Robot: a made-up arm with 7 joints. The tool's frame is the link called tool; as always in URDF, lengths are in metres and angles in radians. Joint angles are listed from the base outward.
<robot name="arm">
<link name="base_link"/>
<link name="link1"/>
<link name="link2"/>
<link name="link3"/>
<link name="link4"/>
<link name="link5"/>
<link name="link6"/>
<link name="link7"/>
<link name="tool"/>
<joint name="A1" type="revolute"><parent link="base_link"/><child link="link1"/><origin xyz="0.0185 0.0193 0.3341"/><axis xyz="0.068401 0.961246 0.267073"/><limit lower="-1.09" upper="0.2"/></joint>
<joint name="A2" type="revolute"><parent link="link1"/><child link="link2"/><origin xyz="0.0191 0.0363 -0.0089"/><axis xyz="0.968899 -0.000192 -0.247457"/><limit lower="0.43" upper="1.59"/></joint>
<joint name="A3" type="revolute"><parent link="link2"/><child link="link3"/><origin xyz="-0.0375 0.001 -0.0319"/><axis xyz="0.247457 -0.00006 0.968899"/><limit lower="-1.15" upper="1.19"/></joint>
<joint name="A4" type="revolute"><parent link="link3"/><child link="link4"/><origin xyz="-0.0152 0.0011 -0.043"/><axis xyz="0.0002 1 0.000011"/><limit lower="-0.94" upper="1.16"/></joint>
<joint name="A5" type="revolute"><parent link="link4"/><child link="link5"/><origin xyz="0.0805 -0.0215 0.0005"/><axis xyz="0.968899 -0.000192 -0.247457"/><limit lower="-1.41" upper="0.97"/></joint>
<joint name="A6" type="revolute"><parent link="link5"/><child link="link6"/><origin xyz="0.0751 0.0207 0.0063"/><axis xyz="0.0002 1 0.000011"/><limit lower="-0.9" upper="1.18"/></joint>
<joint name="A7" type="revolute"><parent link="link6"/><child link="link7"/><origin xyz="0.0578 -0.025 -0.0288"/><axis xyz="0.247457 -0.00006 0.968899"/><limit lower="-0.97" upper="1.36"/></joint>
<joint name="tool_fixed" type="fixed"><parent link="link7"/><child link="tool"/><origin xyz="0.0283 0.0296 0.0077" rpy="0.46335 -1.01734 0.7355"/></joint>
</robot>
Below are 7 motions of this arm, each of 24 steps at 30 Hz.
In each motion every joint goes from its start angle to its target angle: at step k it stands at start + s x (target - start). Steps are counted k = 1, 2, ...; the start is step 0. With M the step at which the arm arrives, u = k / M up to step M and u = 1 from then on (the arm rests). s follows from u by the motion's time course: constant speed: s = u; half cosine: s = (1 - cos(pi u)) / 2; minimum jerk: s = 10 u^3 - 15 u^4 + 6 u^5.
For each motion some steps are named. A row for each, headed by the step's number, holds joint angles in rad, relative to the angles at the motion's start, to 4 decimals.
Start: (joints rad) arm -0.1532 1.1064 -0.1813 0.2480 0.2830 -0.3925 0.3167
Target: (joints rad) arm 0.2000 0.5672 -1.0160 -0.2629 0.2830 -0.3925 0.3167
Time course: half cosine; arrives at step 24
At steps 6, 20, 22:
6: 0.0517 -0.0790 -0.1222 -0.0748 0.0000 0.0000 0.0000
20: 0.3295 -0.5031 -0.7788 -0.4767 0.0000 0.0000 0.0000
22: 0.3472 -0.5300 -0.8205 -0.5022 0.0000 0.0000 0.0000

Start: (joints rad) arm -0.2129 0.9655 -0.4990 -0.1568 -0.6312 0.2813 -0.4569
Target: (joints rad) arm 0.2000 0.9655 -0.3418 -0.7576 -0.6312 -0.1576 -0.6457
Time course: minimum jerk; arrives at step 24
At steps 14, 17, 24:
14: 0.2698 0.0000 0.1027 -0.3926 0.0000 -0.2868 -0.1234
17: 0.3500 0.0000 0.1333 -0.5093 0.0000 -0.3721 -0.1601
24: 0.4129 0.0000 0.1572 -0.6008 0.0000 -0.4389 -0.1888

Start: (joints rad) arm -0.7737 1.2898 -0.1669 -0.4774 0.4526 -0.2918 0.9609
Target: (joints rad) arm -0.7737 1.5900 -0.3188 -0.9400 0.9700 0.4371 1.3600
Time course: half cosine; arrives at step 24
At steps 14, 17, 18, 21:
14: 0.0000 0.1889 -0.0956 -0.2912 0.3257 0.4588 0.2512
17: 0.0000 0.2415 -0.1222 -0.3721 0.4162 0.5863 0.3210
18: 0.0000 0.2562 -0.1297 -0.3949 0.4416 0.6222 0.3407
21: 0.0000 0.2888 -0.1461 -0.4450 0.4977 0.7012 0.3839

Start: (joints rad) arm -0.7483 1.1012 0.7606 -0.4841 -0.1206 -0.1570 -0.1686
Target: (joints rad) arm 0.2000 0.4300 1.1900 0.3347 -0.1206 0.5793 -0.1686
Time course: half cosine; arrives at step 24
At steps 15, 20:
15: 0.6556 -0.4640 0.2969 0.5661 0.0000 0.5090 0.0000
20: 0.8848 -0.6262 0.4006 0.7640 0.0000 0.6870 0.0000

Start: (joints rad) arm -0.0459 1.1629 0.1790 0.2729 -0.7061 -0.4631 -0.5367
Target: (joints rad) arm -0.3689 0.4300 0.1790 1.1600 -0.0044 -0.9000 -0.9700
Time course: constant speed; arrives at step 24
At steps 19, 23, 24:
19: -0.2557 -0.5802 0.0000 0.7023 0.5555 -0.3459 -0.3430
23: -0.3095 -0.7024 0.0000 0.8501 0.6725 -0.4187 -0.4152
24: -0.3230 -0.7329 0.0000 0.8871 0.7017 -0.4369 -0.4333

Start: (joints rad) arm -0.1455 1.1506 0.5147 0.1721 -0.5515 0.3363 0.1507
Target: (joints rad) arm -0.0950 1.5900 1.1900 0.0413 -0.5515 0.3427 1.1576
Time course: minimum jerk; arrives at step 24
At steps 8, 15, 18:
8: 0.0106 0.0922 0.1417 -0.0275 0.0000 0.0013 0.2113
15: 0.0366 0.3185 0.4895 -0.0948 0.0000 0.0046 0.7298
18: 0.0453 0.3939 0.6054 -0.1173 0.0000 0.0057 0.9027

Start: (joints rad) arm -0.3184 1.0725 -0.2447 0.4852 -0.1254 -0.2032 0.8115
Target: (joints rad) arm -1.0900 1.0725 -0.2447 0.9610 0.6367 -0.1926 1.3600
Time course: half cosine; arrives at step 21
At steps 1, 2, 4, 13, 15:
1: -0.0043 0.0000 0.0000 0.0027 0.0043 0.0001 0.0031
2: -0.0171 0.0000 0.0000 0.0106 0.0169 0.0002 0.0122
4: -0.0670 0.0000 0.0000 0.0413 0.0662 0.0009 0.0477
13: -0.5267 0.0000 0.0000 0.3248 0.5203 0.0072 0.3744
15: -0.6263 0.0000 0.0000 0.3862 0.6186 0.0086 0.4452

